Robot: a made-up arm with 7 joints. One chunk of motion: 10 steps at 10 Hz.
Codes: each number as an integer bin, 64 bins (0 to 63) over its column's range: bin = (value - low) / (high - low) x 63, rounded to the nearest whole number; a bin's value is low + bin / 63 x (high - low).
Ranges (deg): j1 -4..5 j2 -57..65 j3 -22..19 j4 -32..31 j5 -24..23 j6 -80..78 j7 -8..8
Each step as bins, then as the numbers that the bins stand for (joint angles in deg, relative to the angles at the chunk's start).
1 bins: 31 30 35 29 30 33 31
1 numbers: 0.43 1.10 0.78 -3.00 -1.62 2.76 -0.13
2 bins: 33 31 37 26 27 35 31
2 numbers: 0.71 3.03 2.08 -6.00 -3.86 7.78 -0.13
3 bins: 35 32 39 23 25 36 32
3 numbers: 1.00 4.97 3.38 -9.00 -5.35 10.29 0.13
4 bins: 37 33 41 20 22 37 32
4 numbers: 1.29 6.90 4.68 -12.00 -7.59 12.79 0.13
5 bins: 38 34 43 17 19 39 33
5 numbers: 1.43 8.84 5.98 -15.00 -9.83 17.81 0.38
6 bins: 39 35 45 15 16 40 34
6 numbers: 1.57 10.78 7.29 -17.00 -12.06 20.32 0.63
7 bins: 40 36 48 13 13 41 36
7 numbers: 1.71 12.71 9.24 -19.00 -14.30 22.83 1.14
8 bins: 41 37 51 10 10 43 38
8 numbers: 1.86 14.65 11.19 -22.00 -16.54 27.84 1.65
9 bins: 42 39 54 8 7 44 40
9 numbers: 2.00 18.52 13.14 -24.00 -18.78 30.35 2.16
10 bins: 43 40 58 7 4 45 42
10 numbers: 2.14 20.46 15.75 -25.00 -21.02 32.86 2.67
